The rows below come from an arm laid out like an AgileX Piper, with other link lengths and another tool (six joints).
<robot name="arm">
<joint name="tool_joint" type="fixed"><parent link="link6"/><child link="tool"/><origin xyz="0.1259 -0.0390 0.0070" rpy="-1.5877 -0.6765 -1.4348"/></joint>
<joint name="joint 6" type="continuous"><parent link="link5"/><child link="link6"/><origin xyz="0.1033 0.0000 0.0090" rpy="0.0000 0.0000 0.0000"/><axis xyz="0.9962 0 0.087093"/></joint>
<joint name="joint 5" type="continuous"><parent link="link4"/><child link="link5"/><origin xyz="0.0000 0.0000 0.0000" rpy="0.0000 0.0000 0.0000"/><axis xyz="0 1 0"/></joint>
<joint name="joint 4" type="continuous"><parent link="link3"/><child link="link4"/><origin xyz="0.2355 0.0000 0.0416" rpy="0.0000 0.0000 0.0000"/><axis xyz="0.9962 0 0.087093"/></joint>
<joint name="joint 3" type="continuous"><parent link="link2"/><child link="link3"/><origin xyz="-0.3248 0.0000 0.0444" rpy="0.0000 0.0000 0.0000"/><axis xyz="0 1 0"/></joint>
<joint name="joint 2" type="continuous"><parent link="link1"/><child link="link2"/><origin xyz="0.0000 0.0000 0.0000" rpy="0.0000 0.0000 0.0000"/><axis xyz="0 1 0"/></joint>
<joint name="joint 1" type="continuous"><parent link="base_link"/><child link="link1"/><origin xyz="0.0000 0.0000 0.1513" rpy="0.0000 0.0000 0.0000"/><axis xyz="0 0 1"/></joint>
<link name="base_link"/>
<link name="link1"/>
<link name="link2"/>
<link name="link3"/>
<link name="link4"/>
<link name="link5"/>
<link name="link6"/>
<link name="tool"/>
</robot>
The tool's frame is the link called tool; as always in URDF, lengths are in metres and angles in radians. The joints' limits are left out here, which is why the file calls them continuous.
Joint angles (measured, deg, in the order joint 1, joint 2, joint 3, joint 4, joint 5, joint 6), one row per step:
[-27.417 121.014 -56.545 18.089 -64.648 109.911]
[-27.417 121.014 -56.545 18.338 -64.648 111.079]
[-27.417 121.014 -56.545 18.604 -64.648 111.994]
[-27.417 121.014 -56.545 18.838 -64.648 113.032]
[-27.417 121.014 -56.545 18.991 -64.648 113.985]
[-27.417 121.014 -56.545 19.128 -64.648 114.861]
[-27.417 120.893 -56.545 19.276 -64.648 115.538]
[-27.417 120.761 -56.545 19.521 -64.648 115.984]
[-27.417 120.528 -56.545 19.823 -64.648 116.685]
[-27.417 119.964 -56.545 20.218 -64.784 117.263]
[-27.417 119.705 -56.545 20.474 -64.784 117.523]
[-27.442 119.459 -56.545 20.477 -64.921 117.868]
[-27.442 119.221 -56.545 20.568 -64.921 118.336]
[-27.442 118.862 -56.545 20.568 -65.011 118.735]
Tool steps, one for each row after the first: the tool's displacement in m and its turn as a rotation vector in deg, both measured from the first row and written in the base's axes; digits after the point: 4 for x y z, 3 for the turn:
[-0.0001 -0.0002 0.0004 0.953 -0.866 -0.136]
[-0.0003 -0.0005 0.0006 1.728 -1.564 -0.304]
[-0.0004 -0.0007 0.0010 2.575 -2.342 -0.437]
[-0.0004 -0.0007 0.0013 3.323 -3.043 -0.506]
[-0.0004 -0.0007 0.0017 4.008 -3.687 -0.567]
[-0.0006 -0.0008 0.0031 4.500 -4.305 -0.644]
[-0.0010 -0.0012 0.0045 4.861 -4.800 -0.819]
[-0.0016 -0.0016 0.0071 5.381 -5.579 -1.018]
[-0.0028 -0.0023 0.0133 5.608 -6.692 -1.295]
[-0.0035 -0.0027 0.0159 5.783 -7.177 -1.478]
[-0.0038 -0.0028 0.0191 5.822 -7.739 -1.474]
[-0.0041 -0.0027 0.0216 6.084 -8.306 -1.496]
[-0.0044 -0.0025 0.0258 6.142 -8.971 -1.442]

